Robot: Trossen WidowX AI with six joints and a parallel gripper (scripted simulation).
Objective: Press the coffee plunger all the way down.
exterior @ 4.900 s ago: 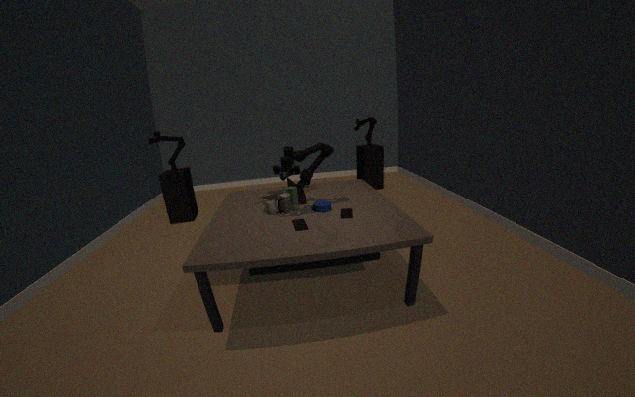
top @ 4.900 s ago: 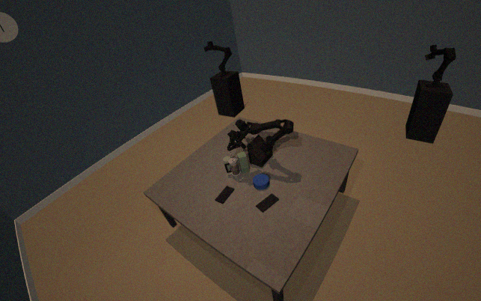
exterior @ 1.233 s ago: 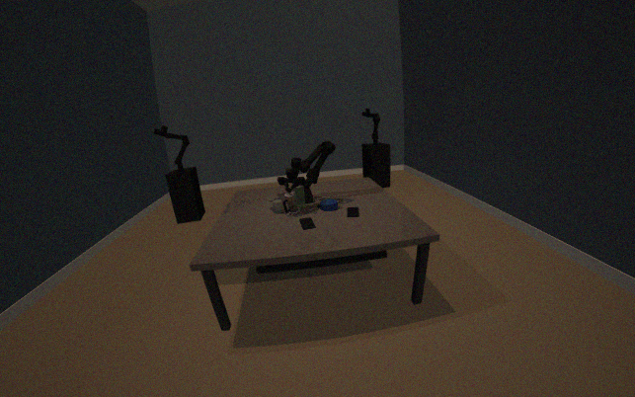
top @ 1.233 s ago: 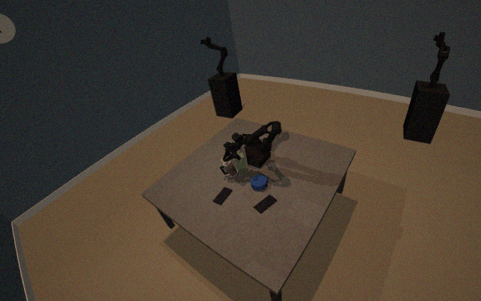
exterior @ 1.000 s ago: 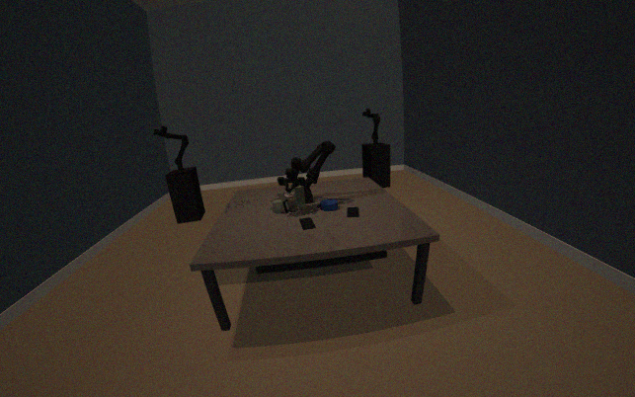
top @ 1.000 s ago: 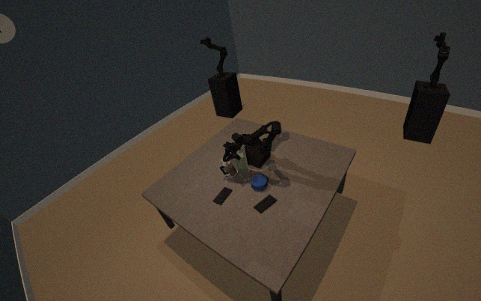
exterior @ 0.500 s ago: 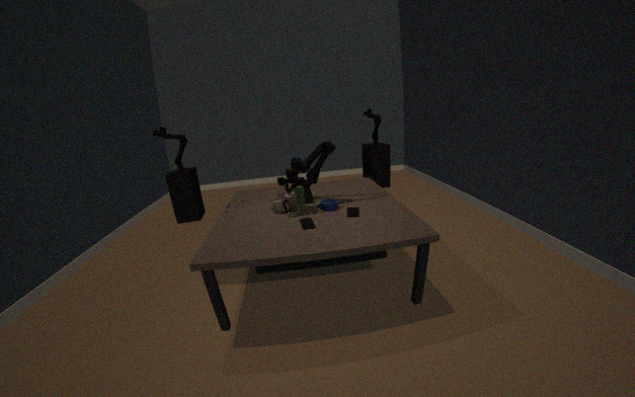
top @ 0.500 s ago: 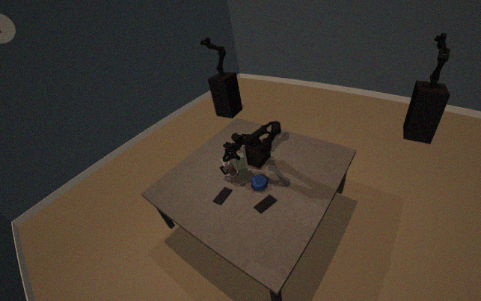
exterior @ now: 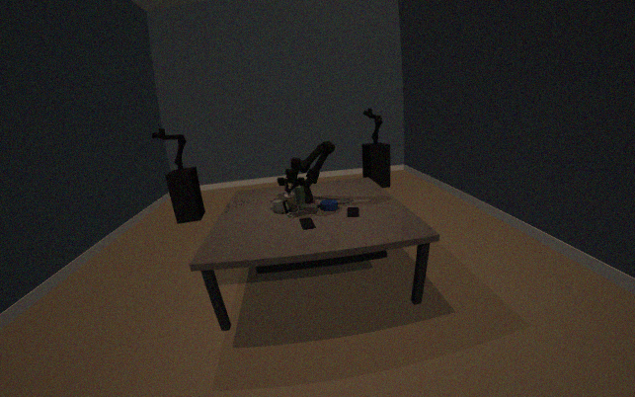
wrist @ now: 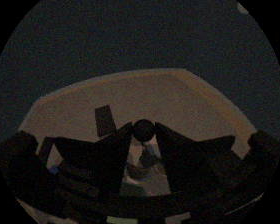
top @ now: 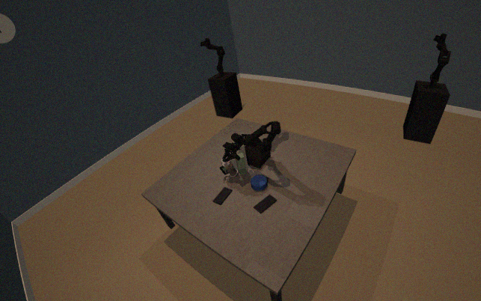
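The coffee press lies 20 mm behind my gripper tip and 90 mm below it. Also, from my gripper tip: cup (90 mm behind, 80 mm to the right, 130 mm below); then green carton (100 mm behind, 80 mm to the left, 90 mm below).
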